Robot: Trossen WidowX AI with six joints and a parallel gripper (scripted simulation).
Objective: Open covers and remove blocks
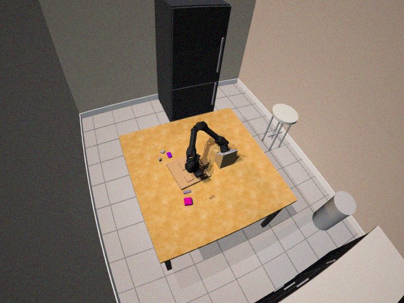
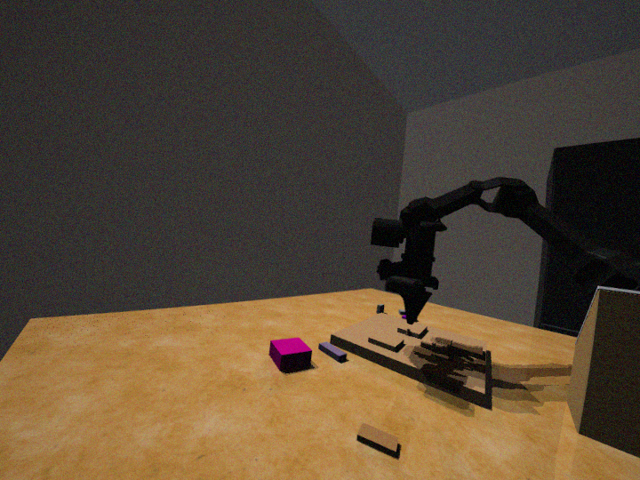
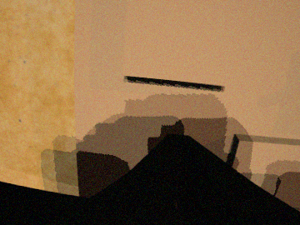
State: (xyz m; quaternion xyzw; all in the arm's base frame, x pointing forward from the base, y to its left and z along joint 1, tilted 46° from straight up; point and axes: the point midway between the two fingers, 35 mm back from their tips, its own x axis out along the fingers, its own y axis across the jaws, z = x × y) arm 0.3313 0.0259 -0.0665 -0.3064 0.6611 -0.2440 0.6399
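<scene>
The lavender block is 11 cm to the left of my gripper tip, 11 cm ahead of it and 7 cm below it. From my gripper tip the other things lie so: purple block 30 cm to the right, 11 cm ahead, 7 cm below; then magenta block 20 cm to the left, 14 cm ahead, 6 cm below.
</scene>
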